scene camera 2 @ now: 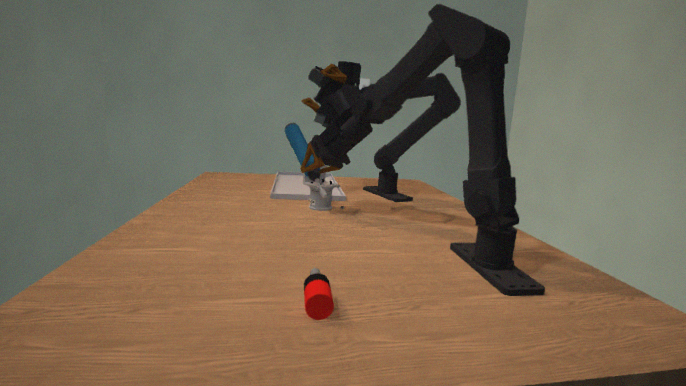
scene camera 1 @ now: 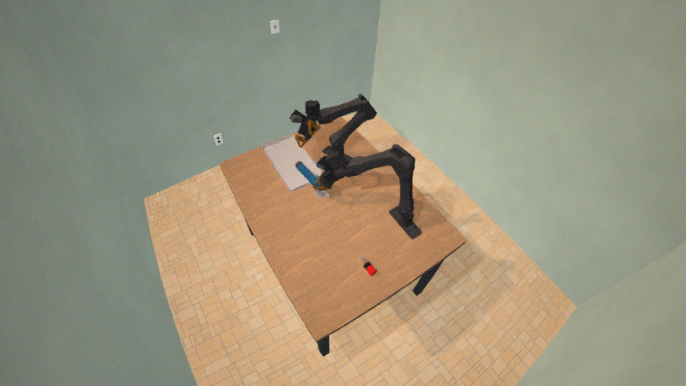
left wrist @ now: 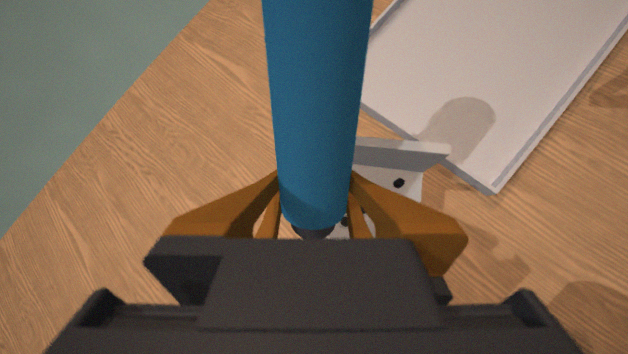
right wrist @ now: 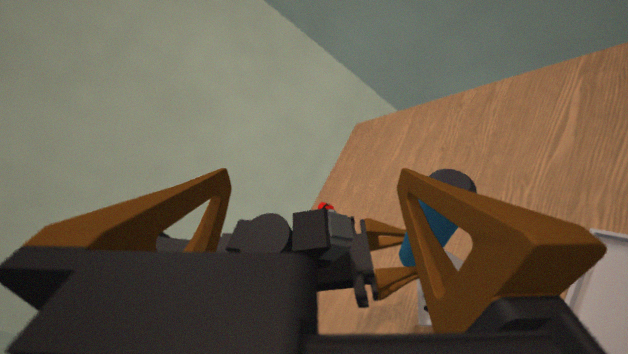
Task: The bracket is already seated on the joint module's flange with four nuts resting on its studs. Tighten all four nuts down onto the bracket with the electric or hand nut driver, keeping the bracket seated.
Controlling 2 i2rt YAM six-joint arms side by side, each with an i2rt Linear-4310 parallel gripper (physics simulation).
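Where they show: left gripper, between the fingertips: (scene camera 2: pixel 307 171) (scene camera 1: pixel 315 185) (left wrist: pixel 313 176); right gripper, between the fingertips: (scene camera 2: pixel 312 87) (scene camera 1: pixel 305 141) (right wrist: pixel 314 178); left arm's base, origin of its link: (scene camera 2: pixel 490 267) (scene camera 1: pixel 405 222); right arm's base, origin of its link: (scene camera 2: pixel 386 194).
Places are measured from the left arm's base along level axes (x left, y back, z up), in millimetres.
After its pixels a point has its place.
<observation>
My left gripper (scene camera 1: pixel 321 184) {x -376, y -312, z 98 mm} (scene camera 2: pixel 311 166) {x -376, y -312, z 98 mm} (left wrist: pixel 313 176) {x -376, y -312, z 98 mm} is shut on the blue nut driver (scene camera 1: pixel 306 172) {x -408, y -339, z 179 mm} (scene camera 2: pixel 296 140) {x -406, y -342, z 176 mm} (left wrist: pixel 317 100) {x -396, y -312, z 161 mm} (right wrist: pixel 440 227) {x -449, y -328, z 185 mm}, which leans, its lower end at the bracket. The pale bracket (scene camera 2: pixel 327 184) {x -382, y -257, z 66 mm} (left wrist: pixel 400 156) {x -422, y -278, z 98 mm} is on top of the white joint module (scene camera 2: pixel 320 202) {x -363, y -275, z 21 mm}. It looks uneven in scene camera 2; whether it sits flat I cannot tell. Dark spots show on the bracket in the left wrist view, but nuts and studs cannot be told apart. The driver's tip is partly hidden. My right gripper (scene camera 1: pixel 306 133) {x -475, y -305, z 318 mm} (scene camera 2: pixel 321 88) {x -475, y -305, z 318 mm} (right wrist: pixel 314 178) {x -475, y -305, z 318 mm} is open and empty, raised behind the left one.
A red and black driver (scene camera 1: pixel 370 269) {x 131, y -315, z 32 mm} (scene camera 2: pixel 318 298) {x 150, y -311, z 28 mm} lies on the table (scene camera 1: pixel 320 235) {x -158, y -407, z 0 mm} (scene camera 2: pixel 200 280) {x 48, y -472, z 0 mm}, far from the module. A shallow pale tray (scene camera 1: pixel 282 159) {x -731, y -344, z 4 mm} (scene camera 2: pixel 289 186) {x -653, y -360, z 4 mm} (left wrist: pixel 500 50) {x -627, y -274, z 4 mm} lies beyond the module. A tiny dark piece (scene camera 2: pixel 342 207) {x -386, y -213, z 4 mm} lies beside the module.
</observation>
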